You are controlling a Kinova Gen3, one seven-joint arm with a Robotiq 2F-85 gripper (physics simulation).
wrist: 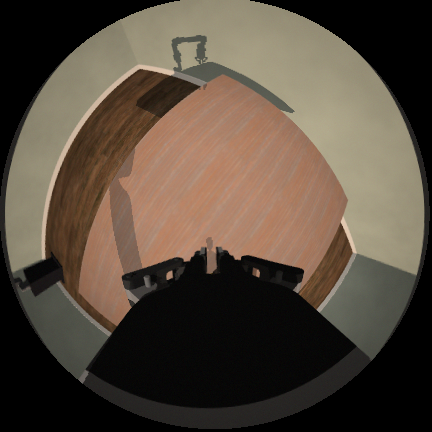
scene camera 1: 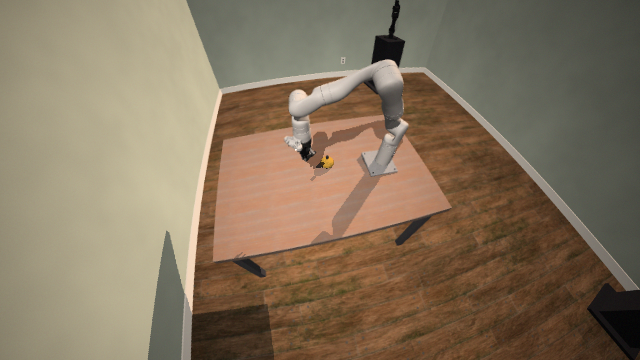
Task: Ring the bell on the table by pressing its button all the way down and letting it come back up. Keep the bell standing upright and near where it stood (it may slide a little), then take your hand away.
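Frame: origin at the arm's base, x ahead, y left, z up, level; centimetres.
Seen in the pictures: gripper, between the fingertips: (wrist: 210,253) (scene camera 1: 305,159); arm's base, origin of its link: (scene camera 1: 382,160).
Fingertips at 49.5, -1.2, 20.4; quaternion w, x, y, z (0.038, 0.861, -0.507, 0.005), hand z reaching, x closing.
Pixels of each thing's top centre, then the offset from my fingertips to it, as dx, dy, dz. Level surfaces: height alone.
- yellow bell, centre of its top: (scene camera 1: 327,156) -16.5, -10.7, -15.5
- small dark button, centre of its top: (scene camera 1: 327,156) -16.5, -10.7, -15.5
- table, height of its surface: dz -22.1
A yellow bell (scene camera 1: 328,163) with a small dark button (scene camera 1: 327,157) on top stands upright on the table (scene camera 1: 260,200) (wrist: 225,165) in the scene view. My gripper (scene camera 1: 309,157) (wrist: 210,253) is just left of the bell in the scene view, pointing down; its height above the table is hard to tell. Its fingers are drawn nearly together, with a narrow gap through which table surface shows, and they hold nothing. The bell does not show in the wrist view, where the gripper's dark body covers the lower middle.
The arm's white base plate (scene camera 1: 371,166) is bolted to the table to the right of the bell. The arm arches above the table behind the bell. A black pedestal (scene camera 1: 388,49) (wrist: 42,276) stands on the floor beyond the table.
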